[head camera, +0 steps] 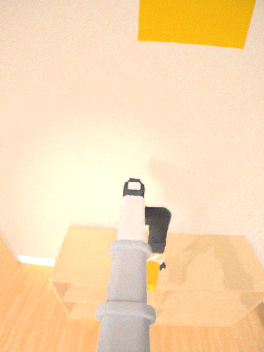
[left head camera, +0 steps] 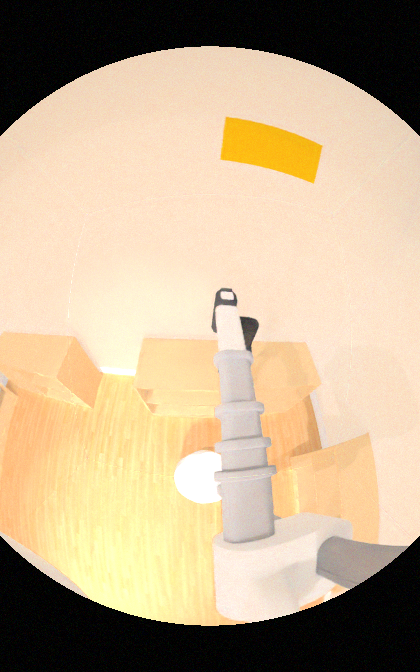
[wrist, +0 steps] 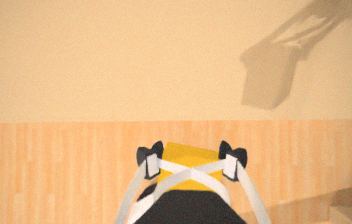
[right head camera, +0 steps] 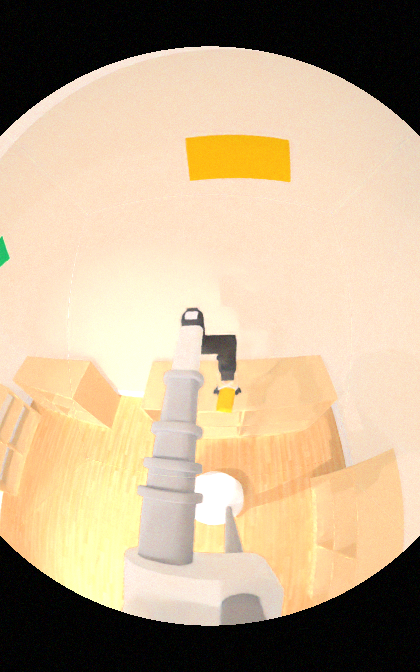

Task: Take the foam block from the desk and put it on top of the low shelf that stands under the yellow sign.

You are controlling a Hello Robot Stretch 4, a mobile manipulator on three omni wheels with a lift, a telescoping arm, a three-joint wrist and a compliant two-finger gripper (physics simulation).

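Frame: origin at the robot's base, x up, y ahead, z left, level; centimetres.
Seen in the pictures: gripper, fingertip midpoint: [head camera: 150, 267] [wrist: 190, 153].
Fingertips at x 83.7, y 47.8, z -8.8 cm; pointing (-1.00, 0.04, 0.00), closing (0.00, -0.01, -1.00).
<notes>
A point is followed by its place in that frame.
The yellow foam block [head camera: 152, 275] [right head camera: 226, 400] [wrist: 190, 172] is held between the fingertips of my gripper [right head camera: 227, 390] [wrist: 190, 153] {x 83.6, y 47.8, z -8.8 cm}, which is shut on it. The low shelf [head camera: 205, 260] {x 58.2, y 67.9, z -45.1 cm} [left head camera: 180, 362] [right head camera: 290, 380] [wrist: 100, 60] {x 58.2, y 65.6, z 13.1 cm} stands against the wall under the yellow sign [head camera: 195, 22] {x 168.8, y 89.7, z -18.7 cm} [left head camera: 271, 150] [right head camera: 238, 158]. The block is raised above the shelf's height; in the wrist view it shows over the floor just off the shelf top's front edge, and the shadow of gripper and block falls on the shelf top. The arm hides the gripper in the left head view.
A second shelf unit [left head camera: 37, 352] [right head camera: 55, 372] stands to the left, and another wooden unit [left head camera: 357, 470] [right head camera: 375, 490] to the right. My telescoping arm [head camera: 129, 280] {x 125.4, y 22.6, z -0.3 cm} [left head camera: 243, 430] [right head camera: 175, 440] reaches toward the low shelf. My white round base [left head camera: 197, 477] [right head camera: 217, 497] is on the wooden floor [left head camera: 125, 500].
</notes>
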